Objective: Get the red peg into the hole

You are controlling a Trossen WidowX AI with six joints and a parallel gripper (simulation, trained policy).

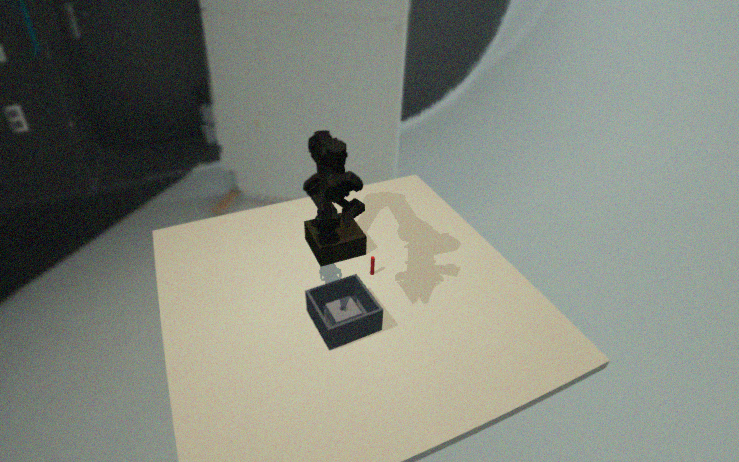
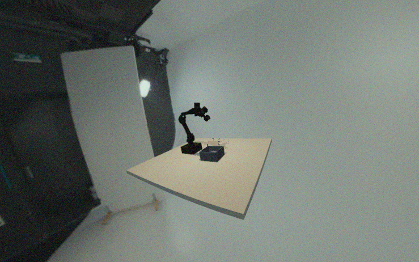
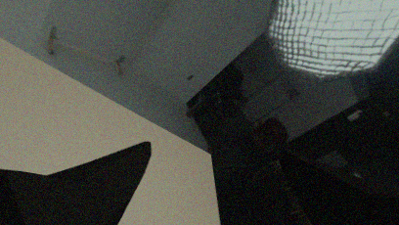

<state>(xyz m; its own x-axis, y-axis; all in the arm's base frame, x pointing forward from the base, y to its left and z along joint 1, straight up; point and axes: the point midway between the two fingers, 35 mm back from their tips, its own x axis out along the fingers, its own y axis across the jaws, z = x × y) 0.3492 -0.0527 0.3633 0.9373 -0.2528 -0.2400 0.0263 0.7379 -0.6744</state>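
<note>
Right now the red peg is 400 mm below my gripper tip, 230 mm behind it and 200 mm to the left of it. Also, from my gripper tip: grey box: 420 mm below, 40 mm behind, 30 mm to the left; grey plate: 400 mm below, 40 mm behind, 30 mm to the left.
</note>
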